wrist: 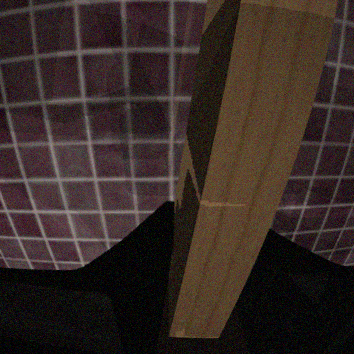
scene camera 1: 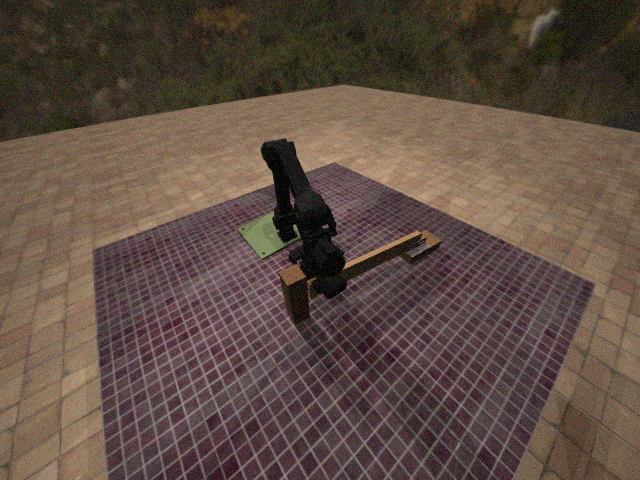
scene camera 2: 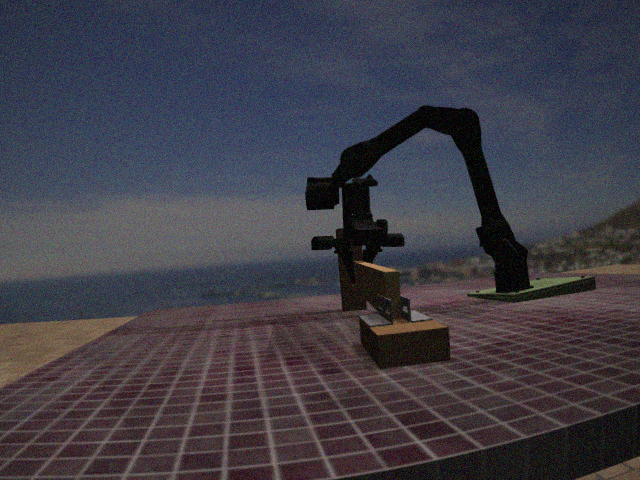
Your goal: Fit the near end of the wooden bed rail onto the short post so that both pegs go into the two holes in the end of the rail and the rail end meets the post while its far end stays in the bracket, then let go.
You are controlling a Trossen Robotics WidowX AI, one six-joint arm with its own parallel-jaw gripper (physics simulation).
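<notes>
The wooden rail runs from the bracket to close beside the short post. My gripper is shut on the rail near its near end, with one finger on each side. The far end stands upright between the metal plates of the bracket. In the wrist view the near end is at the bottom, against a dark area. The pegs and holes do not show, and I cannot tell whether the end touches the post.
The bracket sits on a low wooden block. The arm's base stands on a green plate at the back. A purple tiled mat lies under everything. The arm hides part of the rail in scene camera 1.
</notes>
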